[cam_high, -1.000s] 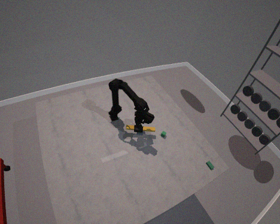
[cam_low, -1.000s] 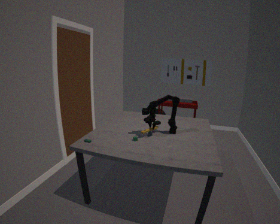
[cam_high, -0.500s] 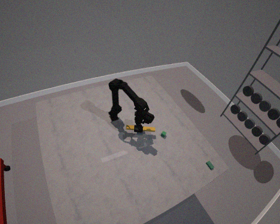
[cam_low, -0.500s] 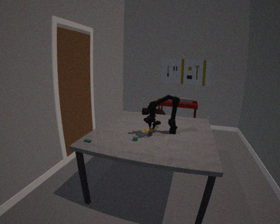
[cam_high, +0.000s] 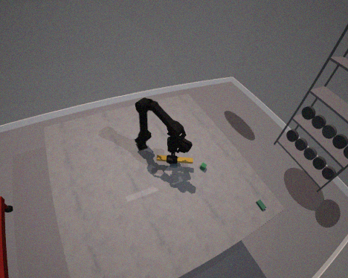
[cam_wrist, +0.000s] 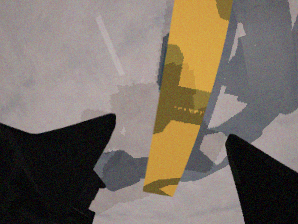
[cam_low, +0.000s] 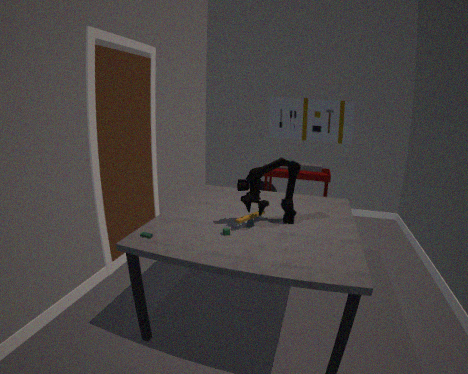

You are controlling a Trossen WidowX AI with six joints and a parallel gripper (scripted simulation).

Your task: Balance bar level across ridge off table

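Now: the yellow bar 2 cm ahead of my gripper tip, 3 cm to the left of it and 1 cm below it. Round my gripper tip: green cube 12 cm ahead, 20 cm to the left, 5 cm below; then flat green block 53 cm ahead, 39 cm to the left, 6 cm below.
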